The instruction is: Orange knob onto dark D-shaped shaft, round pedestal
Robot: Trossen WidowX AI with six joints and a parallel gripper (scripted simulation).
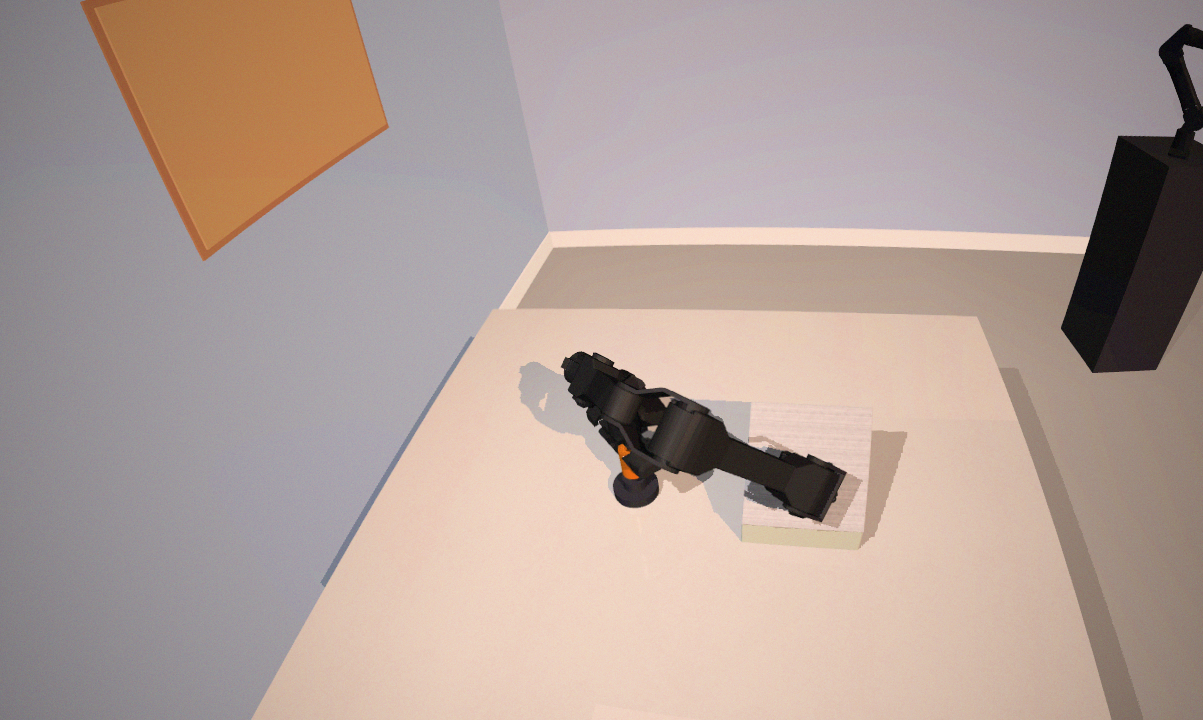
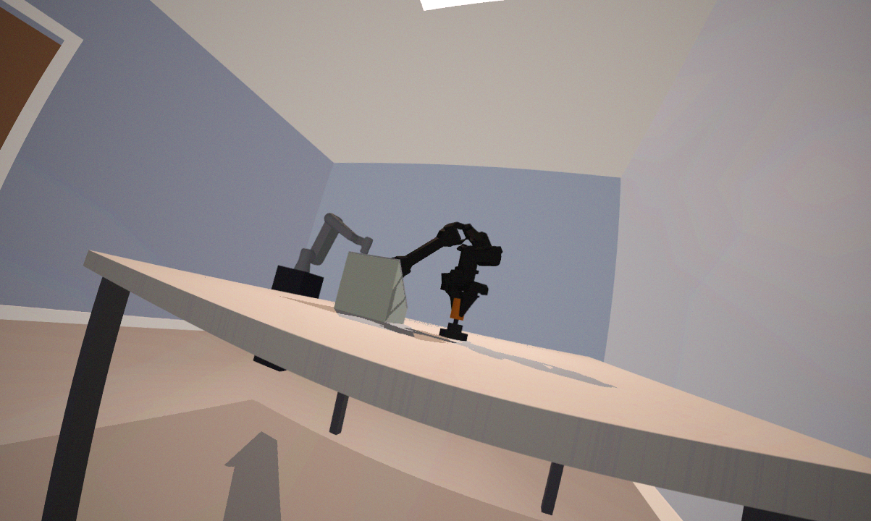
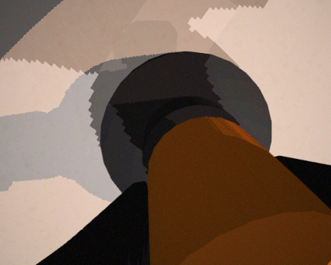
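Right now my gripper tip is 30 mm above the pedestal. Also, from my gripper tip: orange knob (20 mm above).
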